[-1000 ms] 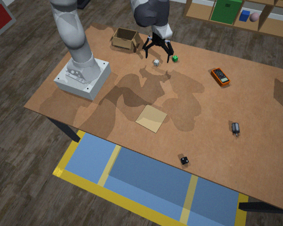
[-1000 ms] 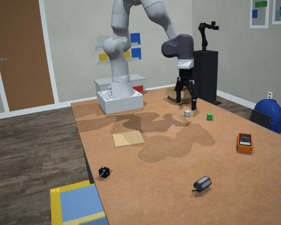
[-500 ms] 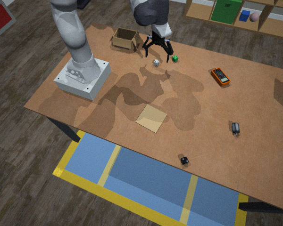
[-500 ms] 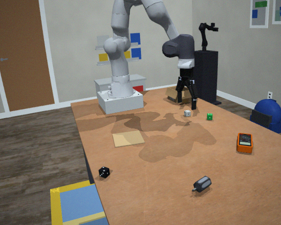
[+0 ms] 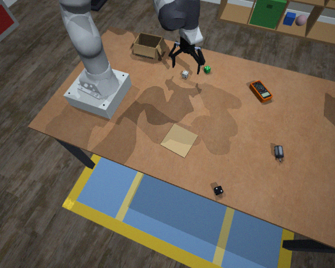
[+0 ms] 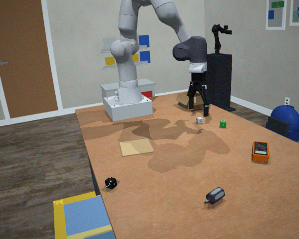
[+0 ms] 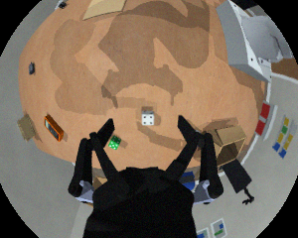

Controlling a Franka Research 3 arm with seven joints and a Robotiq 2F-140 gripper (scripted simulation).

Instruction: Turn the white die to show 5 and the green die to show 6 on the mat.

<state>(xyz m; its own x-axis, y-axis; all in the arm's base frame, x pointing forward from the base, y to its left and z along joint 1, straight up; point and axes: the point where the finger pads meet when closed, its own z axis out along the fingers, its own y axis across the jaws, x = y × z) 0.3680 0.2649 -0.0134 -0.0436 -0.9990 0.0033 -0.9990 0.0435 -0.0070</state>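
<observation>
The white die lies 6 cm below my hand and 1 cm to the left of it. The rest, counted from my hand: tan mat (41 cm to the right, 9 cm ahead, 7 cm below); green die (11 cm ahead, 9 cm to the left, 6 cm below); cardboard box (29 cm behind, 14 cm to the left, 3 cm below).
</observation>
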